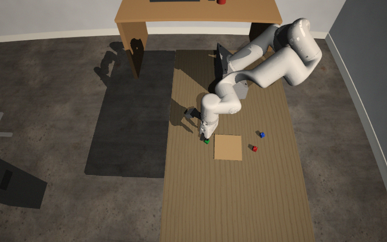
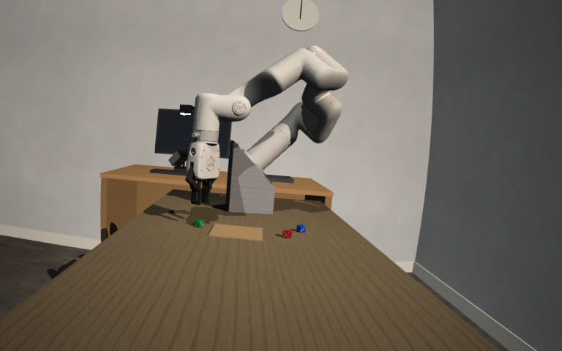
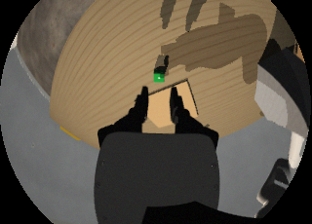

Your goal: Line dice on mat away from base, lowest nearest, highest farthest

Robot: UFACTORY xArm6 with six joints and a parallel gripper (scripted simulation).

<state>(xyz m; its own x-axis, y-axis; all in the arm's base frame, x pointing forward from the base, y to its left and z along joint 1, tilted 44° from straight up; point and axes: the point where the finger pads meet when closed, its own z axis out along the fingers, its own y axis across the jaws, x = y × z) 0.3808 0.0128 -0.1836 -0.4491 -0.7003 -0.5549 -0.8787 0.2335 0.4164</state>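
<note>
My hand is 80 mm above the green die. The rest, counted from my hand: red die 250 mm to the left, 80 mm below, 20 mm ahead; tan mat 110 mm to the left, 90 mm below, 20 mm ahead; blue die 290 mm to the left, 80 mm below, 60 mm behind.
</note>
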